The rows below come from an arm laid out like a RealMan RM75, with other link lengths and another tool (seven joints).
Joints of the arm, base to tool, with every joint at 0 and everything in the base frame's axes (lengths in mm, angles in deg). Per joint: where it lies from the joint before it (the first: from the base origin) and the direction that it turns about. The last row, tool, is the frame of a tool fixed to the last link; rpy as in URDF.
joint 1: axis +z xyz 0 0 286.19
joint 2: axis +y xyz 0 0 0
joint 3: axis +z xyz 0 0 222.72
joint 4: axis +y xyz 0 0 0
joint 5: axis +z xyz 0 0 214.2
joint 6: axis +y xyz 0 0 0
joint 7: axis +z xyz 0 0 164.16
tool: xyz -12 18 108 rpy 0 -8.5 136.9
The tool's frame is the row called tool.
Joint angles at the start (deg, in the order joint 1, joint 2, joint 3, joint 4, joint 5, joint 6, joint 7):
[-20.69, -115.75, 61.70, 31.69, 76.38, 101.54, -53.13]
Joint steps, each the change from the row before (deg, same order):
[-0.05, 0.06, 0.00, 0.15, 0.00, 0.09, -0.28]
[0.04, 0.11, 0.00, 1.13, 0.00, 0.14, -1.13]
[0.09, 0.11, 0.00, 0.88, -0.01, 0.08, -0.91]
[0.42, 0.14, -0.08, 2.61, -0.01, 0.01, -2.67]
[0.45, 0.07, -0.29, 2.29, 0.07, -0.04, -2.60]
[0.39, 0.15, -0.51, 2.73, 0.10, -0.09, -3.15]
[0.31, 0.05, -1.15, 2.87, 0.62, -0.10, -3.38]
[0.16, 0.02, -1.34, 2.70, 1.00, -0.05, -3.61]
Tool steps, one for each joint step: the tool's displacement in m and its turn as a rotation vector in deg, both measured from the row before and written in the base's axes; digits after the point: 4 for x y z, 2 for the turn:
[0.0005, 0.0000, 0.0007, -0.15, -0.02, -0.07]
[0.0020, 0.0004, 0.0027, -0.28, 0.07, -0.30]
[0.0011, 0.0003, 0.0022, -0.22, 0.08, -0.13]
[0.0030, 0.0013, 0.0057, -0.55, 0.20, -0.03]
[0.0022, 0.0013, 0.0053, -0.53, 0.10, 0.34]
[0.0029, 0.0024, 0.0071, -0.50, 0.18, 0.42]
[0.0023, 0.0034, 0.0077, -0.36, 0.35, 0.68]
[0.0016, 0.0031, 0.0069, -0.65, 0.50, 0.94]

